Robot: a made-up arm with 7 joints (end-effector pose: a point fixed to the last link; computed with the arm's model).
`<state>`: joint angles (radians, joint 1 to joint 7).
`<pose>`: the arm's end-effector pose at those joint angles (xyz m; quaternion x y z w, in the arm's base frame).
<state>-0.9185 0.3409 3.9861 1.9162 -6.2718 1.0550 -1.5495</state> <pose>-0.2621 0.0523 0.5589 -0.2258 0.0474 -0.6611 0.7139</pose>
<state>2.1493 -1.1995 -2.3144 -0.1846 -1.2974 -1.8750 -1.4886</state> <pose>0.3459 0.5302 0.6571 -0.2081 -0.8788 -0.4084 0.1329</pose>
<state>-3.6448 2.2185 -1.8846 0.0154 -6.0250 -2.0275 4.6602</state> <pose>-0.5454 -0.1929 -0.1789 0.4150 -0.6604 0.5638 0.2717</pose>
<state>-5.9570 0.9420 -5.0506 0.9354 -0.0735 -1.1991 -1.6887</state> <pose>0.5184 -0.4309 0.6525 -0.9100 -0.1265 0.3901 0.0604</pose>
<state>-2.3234 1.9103 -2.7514 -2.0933 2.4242 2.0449 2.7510</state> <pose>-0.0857 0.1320 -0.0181 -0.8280 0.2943 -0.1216 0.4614</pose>
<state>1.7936 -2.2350 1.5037 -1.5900 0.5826 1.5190 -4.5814</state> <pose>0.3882 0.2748 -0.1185 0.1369 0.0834 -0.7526 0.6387</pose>
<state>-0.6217 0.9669 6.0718 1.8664 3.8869 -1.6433 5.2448</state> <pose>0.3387 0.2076 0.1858 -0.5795 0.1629 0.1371 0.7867</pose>
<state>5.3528 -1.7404 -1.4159 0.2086 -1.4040 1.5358 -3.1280</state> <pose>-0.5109 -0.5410 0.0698 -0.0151 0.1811 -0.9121 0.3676</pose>
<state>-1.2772 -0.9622 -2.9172 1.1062 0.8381 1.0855 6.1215</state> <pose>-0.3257 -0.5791 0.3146 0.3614 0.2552 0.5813 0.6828</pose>
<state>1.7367 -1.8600 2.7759 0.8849 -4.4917 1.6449 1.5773</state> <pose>0.0987 0.5526 -0.1641 -0.3684 -0.5173 0.3866 0.6687</pose>
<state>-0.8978 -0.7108 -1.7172 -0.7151 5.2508 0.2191 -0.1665</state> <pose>-0.0793 -0.5491 0.8763 -0.3601 0.8022 0.4498 0.1564</pose>
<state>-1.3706 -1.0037 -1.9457 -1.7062 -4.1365 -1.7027 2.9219</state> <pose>0.2578 -0.4150 0.5557 -0.1372 0.5426 0.8162 0.1434</pose>
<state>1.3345 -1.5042 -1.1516 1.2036 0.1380 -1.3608 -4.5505</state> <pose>0.0958 0.6903 0.4311 0.3948 -0.5332 0.7114 0.2319</pose>
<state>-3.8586 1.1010 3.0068 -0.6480 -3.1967 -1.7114 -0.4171</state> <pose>-0.5371 -0.4790 0.5147 -0.5578 0.8252 -0.0826 0.0326</pose>
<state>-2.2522 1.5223 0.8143 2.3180 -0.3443 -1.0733 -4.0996</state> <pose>0.0569 0.3764 0.0855 0.2261 -0.5008 0.4667 0.6931</pose>
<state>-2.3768 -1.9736 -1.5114 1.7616 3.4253 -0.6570 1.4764</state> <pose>-0.0417 -0.4795 0.1976 0.1347 0.8490 0.1185 0.4970</pose>
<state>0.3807 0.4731 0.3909 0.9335 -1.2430 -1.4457 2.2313</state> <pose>0.3683 -0.3694 0.7783 -0.1710 0.8477 0.3270 0.3812</pose>
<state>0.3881 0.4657 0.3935 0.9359 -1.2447 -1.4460 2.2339</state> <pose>0.3614 -0.3713 0.7812 -0.1668 0.8478 0.3246 0.3848</pose>
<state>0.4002 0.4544 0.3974 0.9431 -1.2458 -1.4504 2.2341</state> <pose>0.3505 -0.3744 0.7844 -0.1595 0.8482 0.3196 0.3911</pose>
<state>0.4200 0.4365 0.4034 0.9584 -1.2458 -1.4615 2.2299</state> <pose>0.3328 -0.3792 0.7881 -0.1472 0.8489 0.3102 0.4017</pose>
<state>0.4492 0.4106 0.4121 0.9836 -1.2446 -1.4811 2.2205</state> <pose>0.3066 -0.3852 0.7922 -0.1286 0.8498 0.2950 0.4175</pose>
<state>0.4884 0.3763 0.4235 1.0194 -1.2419 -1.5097 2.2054</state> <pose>0.2714 -0.3913 0.7964 -0.1032 0.8502 0.2732 0.4380</pose>
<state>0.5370 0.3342 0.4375 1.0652 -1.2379 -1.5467 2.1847</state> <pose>0.2279 -0.3956 0.7999 -0.0716 0.8494 0.2447 0.4621</pose>
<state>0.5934 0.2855 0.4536 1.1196 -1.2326 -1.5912 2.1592</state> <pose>0.1778 -0.3960 0.8022 -0.0346 0.8465 0.2097 0.4881</pose>
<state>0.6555 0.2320 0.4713 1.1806 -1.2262 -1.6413 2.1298</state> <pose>0.1238 -0.3909 0.8028 0.0061 0.8411 0.1693 0.5137</pose>
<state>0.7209 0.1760 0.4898 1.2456 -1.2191 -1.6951 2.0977</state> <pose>0.0692 -0.3795 0.8011 0.0490 0.8327 0.1249 0.5372</pose>
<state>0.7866 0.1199 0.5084 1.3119 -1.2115 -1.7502 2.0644</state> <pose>0.0171 -0.3622 0.7971 0.0918 0.8218 0.0790 0.5567</pose>
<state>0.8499 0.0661 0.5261 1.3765 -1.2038 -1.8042 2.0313</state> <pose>-0.0294 -0.3404 0.7913 0.1327 0.8090 0.0338 0.5717</pose>
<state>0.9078 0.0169 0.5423 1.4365 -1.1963 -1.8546 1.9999</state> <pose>-0.0686 -0.3164 0.7842 0.1696 0.7954 -0.0082 0.5818</pose>
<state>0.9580 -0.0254 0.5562 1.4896 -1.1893 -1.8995 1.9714</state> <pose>-0.0995 -0.2931 0.7766 0.2012 0.7825 -0.0449 0.5875</pose>
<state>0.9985 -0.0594 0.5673 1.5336 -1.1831 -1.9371 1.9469</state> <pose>-0.1220 -0.2726 0.7694 0.2264 0.7714 -0.0748 0.5900</pose>
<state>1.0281 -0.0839 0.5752 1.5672 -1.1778 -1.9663 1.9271</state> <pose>-0.1370 -0.2569 0.7633 0.2447 0.7632 -0.0971 0.5901</pose>
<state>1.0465 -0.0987 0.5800 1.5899 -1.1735 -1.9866 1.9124</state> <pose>-0.1454 -0.2470 0.7588 0.2561 0.7584 -0.1116 0.5889</pose>
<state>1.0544 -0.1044 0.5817 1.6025 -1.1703 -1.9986 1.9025</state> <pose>-0.1484 -0.2428 0.7561 0.2613 0.7570 -0.1189 0.5870</pose>
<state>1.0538 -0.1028 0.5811 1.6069 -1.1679 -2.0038 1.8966</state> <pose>-0.1474 -0.2434 0.7547 0.2614 0.7584 -0.1205 0.5848</pose>
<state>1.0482 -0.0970 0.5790 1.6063 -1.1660 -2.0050 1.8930</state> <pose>-0.1439 -0.2468 0.7543 0.2585 0.7614 -0.1188 0.5826</pose>
